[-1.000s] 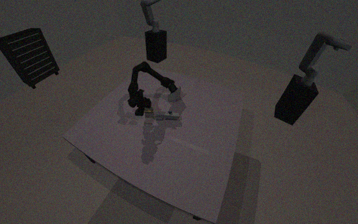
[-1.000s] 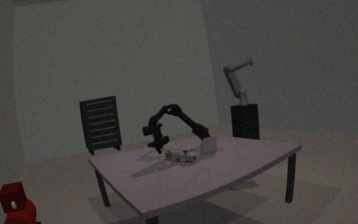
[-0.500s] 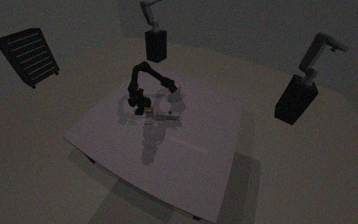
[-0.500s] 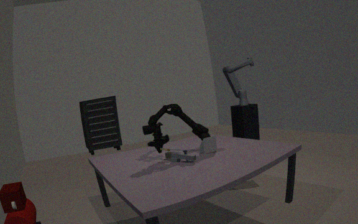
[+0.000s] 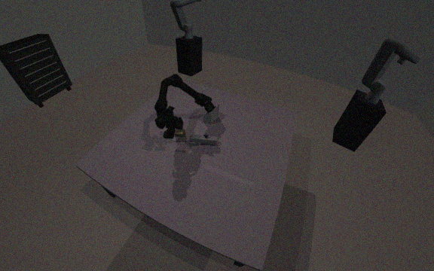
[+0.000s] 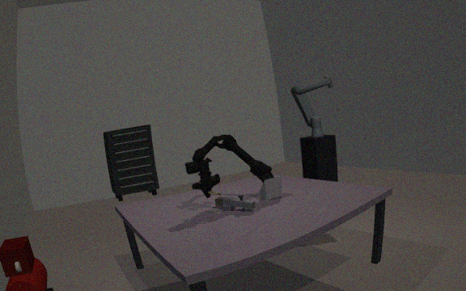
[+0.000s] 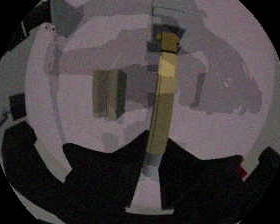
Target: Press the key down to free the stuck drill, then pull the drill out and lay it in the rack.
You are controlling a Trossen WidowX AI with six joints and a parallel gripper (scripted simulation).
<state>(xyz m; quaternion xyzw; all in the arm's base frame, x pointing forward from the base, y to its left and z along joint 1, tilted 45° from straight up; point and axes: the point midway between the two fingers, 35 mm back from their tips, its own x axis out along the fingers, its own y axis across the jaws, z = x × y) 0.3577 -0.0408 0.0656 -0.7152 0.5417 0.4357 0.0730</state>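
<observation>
Now: gripper tip 8 cm past the grey rack, 4 cm above it and 1 cm to the left of it. From my gripper tip the other things lie so: key 19 cm to the left, 12 cm behind, 1 cm below; grey block 17 cm to the left, 10 cm behind, 3 cm below; yellow drill 3 cm to the left, 3 cm above, 2 cm behind.
</observation>
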